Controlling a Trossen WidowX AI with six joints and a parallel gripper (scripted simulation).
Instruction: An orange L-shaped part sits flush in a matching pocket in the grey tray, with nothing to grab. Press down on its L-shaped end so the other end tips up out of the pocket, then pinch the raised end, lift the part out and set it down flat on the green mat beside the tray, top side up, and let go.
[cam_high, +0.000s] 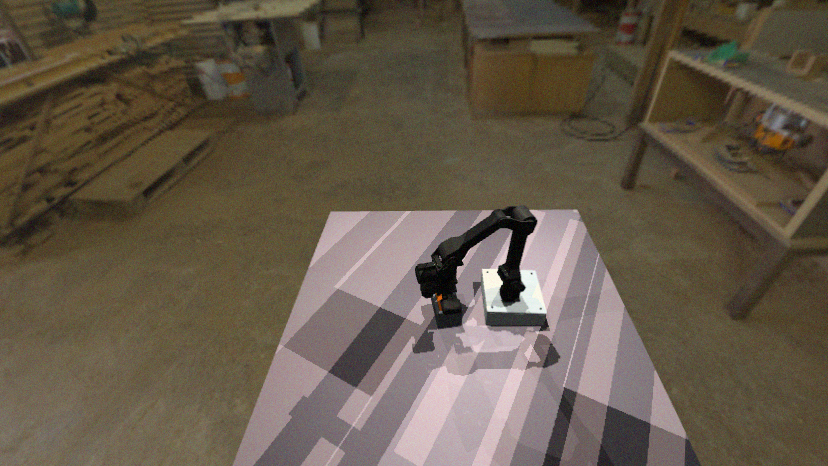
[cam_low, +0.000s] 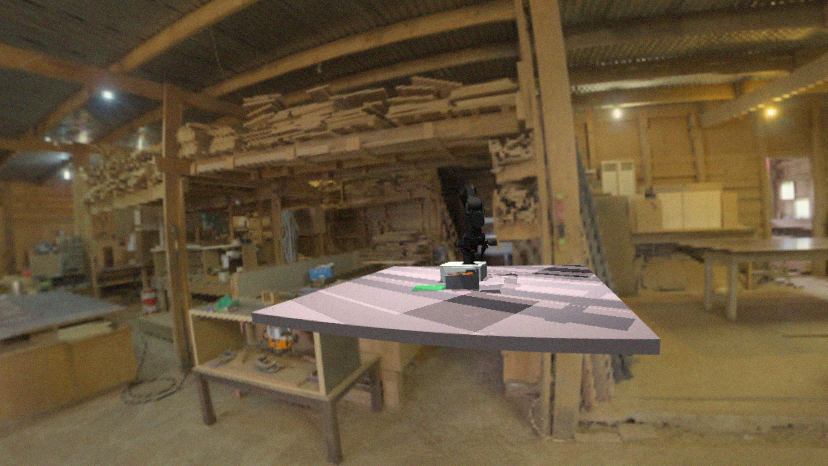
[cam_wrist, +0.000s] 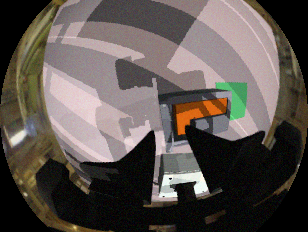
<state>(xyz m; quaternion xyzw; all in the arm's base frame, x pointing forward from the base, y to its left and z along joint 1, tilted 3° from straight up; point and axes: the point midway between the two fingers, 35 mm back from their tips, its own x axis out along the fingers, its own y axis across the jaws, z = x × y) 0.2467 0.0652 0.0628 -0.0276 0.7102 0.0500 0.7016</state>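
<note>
Now: the orange L-shaped part 1 cm behind my gripper tip, 6 cm to the right of it and 7 cm below it. Also, from my gripper tip: green mat (1 cm ahead, 22 cm to the right, 13 cm below).
</note>
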